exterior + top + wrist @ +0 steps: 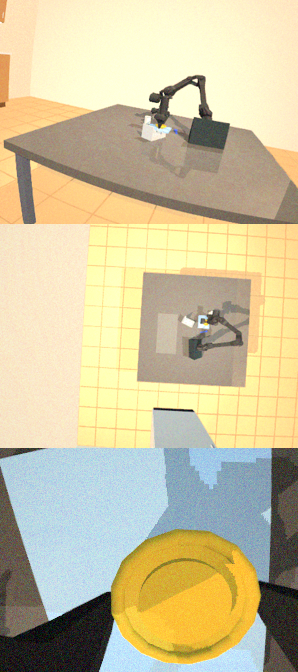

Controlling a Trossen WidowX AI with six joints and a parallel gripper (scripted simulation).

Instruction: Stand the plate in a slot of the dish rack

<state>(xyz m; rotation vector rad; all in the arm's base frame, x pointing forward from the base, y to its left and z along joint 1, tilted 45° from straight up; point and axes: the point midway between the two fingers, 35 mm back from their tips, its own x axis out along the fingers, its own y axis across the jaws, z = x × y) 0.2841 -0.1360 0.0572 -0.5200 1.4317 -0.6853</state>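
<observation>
My gripper tip is 20 mm to the right of the light blue mat, 10 mm short of it and 10 mm above it. Also, from my gripper tip: white cup 110 mm ahead, 60 mm to the right, 20 mm above; then blue spoon 110 mm behind, 10 mm to the left; then yellow plate 10 mm above.
</observation>
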